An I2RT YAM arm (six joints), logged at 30 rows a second.
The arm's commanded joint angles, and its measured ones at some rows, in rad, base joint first. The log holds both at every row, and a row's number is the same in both.
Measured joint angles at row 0:
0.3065, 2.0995, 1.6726, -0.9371, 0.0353, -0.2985
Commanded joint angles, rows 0 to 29:
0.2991, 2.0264, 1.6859, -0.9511, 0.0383, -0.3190
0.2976, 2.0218, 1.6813, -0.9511, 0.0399, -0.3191
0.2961, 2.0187, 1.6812, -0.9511, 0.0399, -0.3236
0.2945, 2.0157, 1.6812, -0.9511, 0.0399, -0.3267
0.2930, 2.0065, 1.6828, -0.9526, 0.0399, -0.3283
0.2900, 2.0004, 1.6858, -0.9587, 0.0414, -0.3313
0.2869, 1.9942, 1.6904, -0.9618, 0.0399, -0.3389
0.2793, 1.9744, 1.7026, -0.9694, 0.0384, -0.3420
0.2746, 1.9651, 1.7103, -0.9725, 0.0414, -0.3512
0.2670, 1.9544, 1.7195, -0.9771, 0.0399, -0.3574
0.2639, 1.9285, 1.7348, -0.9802, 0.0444, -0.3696
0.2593, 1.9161, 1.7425, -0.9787, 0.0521, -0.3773
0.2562, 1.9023, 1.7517, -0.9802, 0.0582, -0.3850
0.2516, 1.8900, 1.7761, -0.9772, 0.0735, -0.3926
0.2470, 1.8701, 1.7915, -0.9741, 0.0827, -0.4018
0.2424, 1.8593, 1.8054, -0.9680, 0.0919, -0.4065
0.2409, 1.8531, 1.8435, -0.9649, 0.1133, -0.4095
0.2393, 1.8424, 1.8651, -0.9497, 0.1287, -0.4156
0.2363, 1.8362, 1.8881, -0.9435, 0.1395, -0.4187
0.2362, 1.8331, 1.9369, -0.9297, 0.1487, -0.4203
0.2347, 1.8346, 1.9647, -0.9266, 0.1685, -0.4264
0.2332, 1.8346, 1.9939, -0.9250, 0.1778, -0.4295
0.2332, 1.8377, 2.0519, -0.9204, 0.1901, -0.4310
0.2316, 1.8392, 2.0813, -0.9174, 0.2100, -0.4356
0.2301, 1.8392, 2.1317, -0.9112, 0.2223, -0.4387
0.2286, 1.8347, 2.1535, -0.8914, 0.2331, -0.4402
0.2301, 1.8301, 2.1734, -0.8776, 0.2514, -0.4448
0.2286, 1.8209, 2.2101, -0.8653, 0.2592, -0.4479
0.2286, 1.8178, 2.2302, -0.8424, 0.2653, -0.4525
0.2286, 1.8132, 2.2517, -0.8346, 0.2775, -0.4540
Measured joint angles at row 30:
0.2344, 1.8793, 2.1654, -0.9104, 0.1967, -0.4271
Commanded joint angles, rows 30 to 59:
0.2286, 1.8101, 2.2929, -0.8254, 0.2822, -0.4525
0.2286, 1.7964, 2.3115, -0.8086, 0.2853, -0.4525
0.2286, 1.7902, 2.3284, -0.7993, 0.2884, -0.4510
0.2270, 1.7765, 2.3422, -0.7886, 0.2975, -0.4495
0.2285, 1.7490, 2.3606, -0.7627, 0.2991, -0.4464
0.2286, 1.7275, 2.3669, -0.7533, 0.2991, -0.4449
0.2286, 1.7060, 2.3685, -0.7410, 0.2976, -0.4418
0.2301, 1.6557, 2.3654, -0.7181, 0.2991, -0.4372
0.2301, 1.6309, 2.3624, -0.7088, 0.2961, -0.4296
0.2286, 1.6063, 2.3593, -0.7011, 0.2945, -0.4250
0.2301, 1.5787, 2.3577, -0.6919, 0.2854, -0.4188
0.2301, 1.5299, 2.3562, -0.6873, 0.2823, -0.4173
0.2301, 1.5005, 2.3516, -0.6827, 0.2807, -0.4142
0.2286, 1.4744, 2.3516, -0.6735, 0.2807, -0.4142
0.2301, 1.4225, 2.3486, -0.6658, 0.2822, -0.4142
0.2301, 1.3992, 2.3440, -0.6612, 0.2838, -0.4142
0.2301, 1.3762, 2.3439, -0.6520, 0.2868, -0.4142
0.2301, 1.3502, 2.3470, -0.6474, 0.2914, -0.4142
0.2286, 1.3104, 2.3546, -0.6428, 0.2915, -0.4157
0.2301, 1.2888, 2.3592, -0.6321, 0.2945, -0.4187
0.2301, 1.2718, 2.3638, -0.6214, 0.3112, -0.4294
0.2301, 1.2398, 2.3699, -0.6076, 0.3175, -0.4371
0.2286, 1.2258, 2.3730, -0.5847, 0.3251, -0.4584
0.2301, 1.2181, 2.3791, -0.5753, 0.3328, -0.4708
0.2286, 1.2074, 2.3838, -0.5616, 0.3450, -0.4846
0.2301, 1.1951, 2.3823, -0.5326, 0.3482, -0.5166
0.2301, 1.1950, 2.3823, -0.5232, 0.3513, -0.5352
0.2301, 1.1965, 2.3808, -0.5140, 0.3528, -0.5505
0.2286, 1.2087, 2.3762, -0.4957, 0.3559, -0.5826
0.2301, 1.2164, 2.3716, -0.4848, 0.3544, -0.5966
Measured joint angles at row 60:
0.2451, 1.1610, 2.3878, -0.5747, 0.2516, -0.4942
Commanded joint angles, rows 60 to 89:
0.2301, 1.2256, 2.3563, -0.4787, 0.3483, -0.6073
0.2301, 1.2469, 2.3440, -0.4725, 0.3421, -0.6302
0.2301, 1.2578, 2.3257, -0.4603, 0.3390, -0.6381
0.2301, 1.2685, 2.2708, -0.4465, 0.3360, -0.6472
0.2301, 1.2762, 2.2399, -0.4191, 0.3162, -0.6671
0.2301, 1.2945, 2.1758, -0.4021, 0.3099, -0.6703
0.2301, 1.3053, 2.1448, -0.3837, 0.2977, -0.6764
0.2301, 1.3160, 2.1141, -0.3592, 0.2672, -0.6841
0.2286, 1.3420, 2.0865, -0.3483, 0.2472, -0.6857
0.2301, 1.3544, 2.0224, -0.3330, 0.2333, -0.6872
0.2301, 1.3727, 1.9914, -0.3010, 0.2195, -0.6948
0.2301, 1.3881, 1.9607, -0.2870, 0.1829, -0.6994
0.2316, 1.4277, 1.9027, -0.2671, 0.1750, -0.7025
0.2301, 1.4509, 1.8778, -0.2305, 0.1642, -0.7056
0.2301, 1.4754, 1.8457, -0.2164, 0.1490, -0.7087
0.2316, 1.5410, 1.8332, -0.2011, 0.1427, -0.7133
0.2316, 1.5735, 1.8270, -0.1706, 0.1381, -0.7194
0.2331, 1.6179, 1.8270, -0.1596, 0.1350, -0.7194
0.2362, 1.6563, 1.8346, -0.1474, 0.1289, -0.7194
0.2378, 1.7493, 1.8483, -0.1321, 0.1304, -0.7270
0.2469, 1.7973, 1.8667, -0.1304, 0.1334, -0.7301
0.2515, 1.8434, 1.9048, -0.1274, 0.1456, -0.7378
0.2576, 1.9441, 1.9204, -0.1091, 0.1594, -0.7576
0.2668, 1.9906, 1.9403, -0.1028, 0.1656, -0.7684
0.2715, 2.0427, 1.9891, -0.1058, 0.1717, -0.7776
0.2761, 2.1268, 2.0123, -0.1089, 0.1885, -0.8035
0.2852, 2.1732, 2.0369, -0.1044, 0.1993, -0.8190
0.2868, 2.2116, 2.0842, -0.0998, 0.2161, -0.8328
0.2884, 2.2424, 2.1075, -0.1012, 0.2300, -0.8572
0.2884, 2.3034, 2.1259, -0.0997, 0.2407, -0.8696
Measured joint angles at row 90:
0.2764, 2.2433, 2.0247, -0.1860, 0.1814, -0.7925
